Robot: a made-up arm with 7 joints. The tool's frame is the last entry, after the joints.
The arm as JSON. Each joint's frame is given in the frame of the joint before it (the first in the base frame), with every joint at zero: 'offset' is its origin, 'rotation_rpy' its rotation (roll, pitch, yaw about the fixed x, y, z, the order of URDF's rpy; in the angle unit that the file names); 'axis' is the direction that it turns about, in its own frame. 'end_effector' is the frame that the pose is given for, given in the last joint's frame.
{
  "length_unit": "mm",
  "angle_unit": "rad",
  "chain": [
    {
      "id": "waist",
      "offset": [
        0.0,
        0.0,
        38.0
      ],
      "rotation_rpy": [
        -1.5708,
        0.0,
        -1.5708
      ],
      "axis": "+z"
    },
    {
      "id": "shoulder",
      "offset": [
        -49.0,
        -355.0,
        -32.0
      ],
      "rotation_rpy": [
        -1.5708,
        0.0,
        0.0
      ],
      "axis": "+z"
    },
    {
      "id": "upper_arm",
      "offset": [
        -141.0,
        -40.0,
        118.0
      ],
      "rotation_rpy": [
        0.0,
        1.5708,
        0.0
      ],
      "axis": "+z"
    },
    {
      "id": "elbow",
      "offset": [
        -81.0,
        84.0,
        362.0
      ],
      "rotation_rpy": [
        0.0,
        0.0,
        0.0
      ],
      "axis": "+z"
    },
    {
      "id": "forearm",
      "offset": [
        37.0,
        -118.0,
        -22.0
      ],
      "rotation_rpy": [
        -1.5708,
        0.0,
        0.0
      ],
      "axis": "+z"
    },
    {
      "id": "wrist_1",
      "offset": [
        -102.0,
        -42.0,
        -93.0
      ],
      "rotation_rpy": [
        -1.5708,
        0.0,
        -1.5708
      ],
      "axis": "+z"
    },
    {
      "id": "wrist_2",
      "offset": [
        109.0,
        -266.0,
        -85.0
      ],
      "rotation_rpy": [
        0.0,
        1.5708,
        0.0
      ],
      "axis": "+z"
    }
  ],
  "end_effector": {
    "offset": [
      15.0,
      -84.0,
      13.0
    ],
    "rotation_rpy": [
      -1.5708,
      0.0,
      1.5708
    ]
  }
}
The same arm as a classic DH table. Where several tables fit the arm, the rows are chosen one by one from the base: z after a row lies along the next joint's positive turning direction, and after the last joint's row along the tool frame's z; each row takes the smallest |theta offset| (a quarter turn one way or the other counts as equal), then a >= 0, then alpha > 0; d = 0 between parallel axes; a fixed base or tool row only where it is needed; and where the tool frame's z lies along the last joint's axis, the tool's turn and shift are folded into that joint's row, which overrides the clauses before.
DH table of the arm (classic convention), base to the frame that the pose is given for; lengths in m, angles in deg. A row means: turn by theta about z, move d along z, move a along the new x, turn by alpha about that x. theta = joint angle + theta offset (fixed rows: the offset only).
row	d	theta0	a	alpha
base (fixed)	0.0380	90.00	0.0000	90.00
waist	-0.0320	0.00	0.0490	90.00
shoulder	-0.2370	90.00	0.0400	-90.00
upper_arm	0.0000	43.96	-0.1167	0.00
elbow	0.1990	46.04	0.0370	-90.00
forearm	-0.2110	-90.00	0.0420	-90.00
wrist_1	-0.1870	-90.00	0.2660	-90.00
wrist_2	0.1220	0.00	0.0840	90.00
tool (fixed)	-0.0150	180.00	0.0000	0.00

